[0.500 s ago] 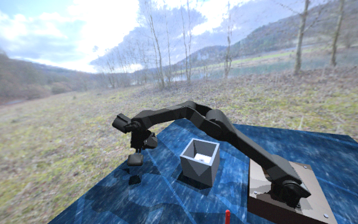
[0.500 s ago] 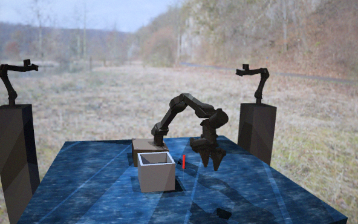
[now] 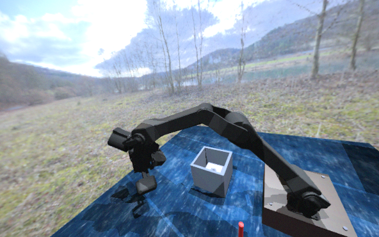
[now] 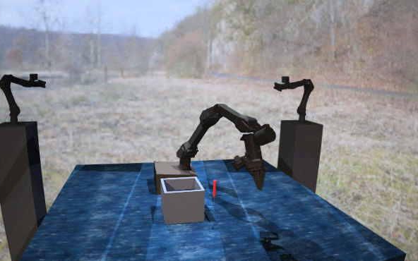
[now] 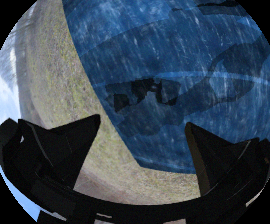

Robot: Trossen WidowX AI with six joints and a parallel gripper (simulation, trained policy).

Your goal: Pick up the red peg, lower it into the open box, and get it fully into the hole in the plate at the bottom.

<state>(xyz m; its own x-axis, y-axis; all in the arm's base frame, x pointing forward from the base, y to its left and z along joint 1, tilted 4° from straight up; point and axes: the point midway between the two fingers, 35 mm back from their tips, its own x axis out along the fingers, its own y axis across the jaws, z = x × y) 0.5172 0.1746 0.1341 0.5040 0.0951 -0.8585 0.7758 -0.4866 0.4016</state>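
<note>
Right now the red peg is 38 cm behind my gripper tip, 6 cm to the right of it and 14 cm below it. Round my gripper tip: plate (21 cm behind, 25 cm to the right, 13 cm below).
</note>
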